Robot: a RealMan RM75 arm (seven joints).
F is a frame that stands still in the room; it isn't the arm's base.
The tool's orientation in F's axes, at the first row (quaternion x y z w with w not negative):
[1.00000 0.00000 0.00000 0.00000]
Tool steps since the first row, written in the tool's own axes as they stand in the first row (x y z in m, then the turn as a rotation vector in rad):
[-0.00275 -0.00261 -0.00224 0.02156 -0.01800 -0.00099]
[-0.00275 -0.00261 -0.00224 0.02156 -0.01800 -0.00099]
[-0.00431 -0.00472 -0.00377 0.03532 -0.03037 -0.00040]
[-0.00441 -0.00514 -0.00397 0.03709 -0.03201 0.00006]
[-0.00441 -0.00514 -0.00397 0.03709 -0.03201 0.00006]
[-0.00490 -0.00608 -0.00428 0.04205 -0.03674 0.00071]
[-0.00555 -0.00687 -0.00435 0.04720 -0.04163 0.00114]
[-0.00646 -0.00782 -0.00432 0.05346 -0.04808 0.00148]
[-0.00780 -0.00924 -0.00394 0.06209 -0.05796 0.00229]
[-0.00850 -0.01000 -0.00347 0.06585 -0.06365 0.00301]
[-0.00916 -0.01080 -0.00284 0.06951 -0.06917 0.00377]
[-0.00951 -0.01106 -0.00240 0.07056 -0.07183 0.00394]
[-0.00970 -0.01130 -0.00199 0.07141 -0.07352 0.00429]
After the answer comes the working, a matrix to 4 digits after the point.
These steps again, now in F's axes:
[-0.00275 0.00261 0.00224 0.02156 0.01800 0.00099]
[-0.00275 0.00261 0.00224 0.02156 0.01800 0.00099]
[-0.00431 0.00472 0.00377 0.03532 0.03037 0.00040]
[-0.00441 0.00514 0.00397 0.03709 0.03201 -0.00006]
[-0.00441 0.00514 0.00397 0.03709 0.03201 -0.00006]
[-0.00490 0.00608 0.00428 0.04205 0.03674 -0.00071]
[-0.00555 0.00687 0.00435 0.04720 0.04163 -0.00114]
[-0.00646 0.00782 0.00432 0.05346 0.04808 -0.00148]
[-0.00780 0.00924 0.00394 0.06209 0.05796 -0.00229]
[-0.00850 0.01000 0.00347 0.06585 0.06365 -0.00301]
[-0.00916 0.01080 0.00284 0.06951 0.06917 -0.00377]
[-0.00951 0.01106 0.00240 0.07056 0.07183 -0.00394]
[-0.00970 0.01130 0.00199 0.07141 0.07352 -0.00429]

The tool's axes in the first row as the columns of a matrix, in F's axes (rounded; the answer above uses it unrounded):
[1.0000 0.0000 0.0000]
[0.0000 -1.0000 0.0000]
[0.0000 0.0000 -1.0000]

